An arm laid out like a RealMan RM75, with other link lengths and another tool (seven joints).
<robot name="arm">
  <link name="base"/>
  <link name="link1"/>
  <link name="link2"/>
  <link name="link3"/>
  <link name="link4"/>
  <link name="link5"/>
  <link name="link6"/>
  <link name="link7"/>
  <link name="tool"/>
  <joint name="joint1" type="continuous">
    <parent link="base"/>
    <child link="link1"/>
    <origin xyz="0 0 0.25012" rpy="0 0 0"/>
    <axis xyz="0 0 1"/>
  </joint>
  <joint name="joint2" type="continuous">
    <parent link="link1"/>
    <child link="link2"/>
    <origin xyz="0 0 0" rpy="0 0 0"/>
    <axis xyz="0 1 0"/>
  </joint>
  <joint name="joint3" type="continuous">
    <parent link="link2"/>
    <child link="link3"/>
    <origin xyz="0 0 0.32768" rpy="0 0 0"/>
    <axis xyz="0 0 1"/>
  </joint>
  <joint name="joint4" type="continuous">
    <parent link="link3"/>
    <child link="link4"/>
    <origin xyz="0 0 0" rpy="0 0 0"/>
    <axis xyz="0 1 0"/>
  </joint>
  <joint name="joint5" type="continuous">
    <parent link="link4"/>
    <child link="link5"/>
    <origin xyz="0 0 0.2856" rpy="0 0 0"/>
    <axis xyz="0 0 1"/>
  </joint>
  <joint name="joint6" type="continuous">
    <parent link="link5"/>
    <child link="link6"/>
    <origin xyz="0 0 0" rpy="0 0 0"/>
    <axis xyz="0 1 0"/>
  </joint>
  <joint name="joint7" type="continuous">
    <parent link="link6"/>
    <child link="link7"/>
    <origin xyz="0 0 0.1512" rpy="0 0 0"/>
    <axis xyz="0 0 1"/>
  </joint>
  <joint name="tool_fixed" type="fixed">
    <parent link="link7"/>
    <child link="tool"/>
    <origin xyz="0.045 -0.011 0.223" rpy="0.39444 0 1.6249"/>
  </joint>
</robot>
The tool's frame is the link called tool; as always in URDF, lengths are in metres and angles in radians. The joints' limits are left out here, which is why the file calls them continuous.
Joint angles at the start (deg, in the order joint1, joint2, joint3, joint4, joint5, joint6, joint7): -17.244 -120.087 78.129 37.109 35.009 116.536 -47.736
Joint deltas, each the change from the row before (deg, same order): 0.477 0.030 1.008 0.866 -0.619 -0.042 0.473; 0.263 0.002 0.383 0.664 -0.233 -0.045 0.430; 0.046 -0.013 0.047 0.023 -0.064 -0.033 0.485; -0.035 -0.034 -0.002 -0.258 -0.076 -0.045 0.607; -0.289 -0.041 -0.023 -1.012 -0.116 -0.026 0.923; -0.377 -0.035 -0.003 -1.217 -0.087 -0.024 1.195; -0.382 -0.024 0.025 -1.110 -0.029 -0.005 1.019; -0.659 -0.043 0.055 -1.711 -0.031 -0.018 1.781; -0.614 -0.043 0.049 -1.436 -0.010 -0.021 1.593; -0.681 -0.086 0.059 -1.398 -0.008 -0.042 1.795; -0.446 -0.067 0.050 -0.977 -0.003 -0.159 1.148; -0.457 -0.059 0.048 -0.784 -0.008 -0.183 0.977
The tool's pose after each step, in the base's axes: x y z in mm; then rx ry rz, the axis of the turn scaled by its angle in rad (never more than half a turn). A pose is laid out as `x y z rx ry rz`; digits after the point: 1 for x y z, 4 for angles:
-52.8 342.9 56.5 -0.5923 1.1096 -0.9855
-51.2 340.1 57.3 -0.5808 1.1165 -0.9849
-51.2 339.7 57.3 -0.5747 1.1199 -0.9788
-51.9 340.4 56.9 -0.5699 1.1216 -0.9695
-54.0 343.3 55.0 -0.5690 1.1197 -0.9548
-56.3 346.5 52.3 -0.5677 1.1195 -0.9374
-58.1 349.3 49.5 -0.5679 1.1198 -0.9238
-60.3 353.3 44.9 -0.5656 1.1232 -0.9018
-61.7 356.6 40.8 -0.5625 1.1277 -0.8832
-62.3 359.6 36.4 -0.5562 1.1345 -0.8637
-62.9 362.5 32.9 -0.5553 1.1382 -0.8493
-62.7 365.1 29.9 -0.5538 1.1423 -0.8379

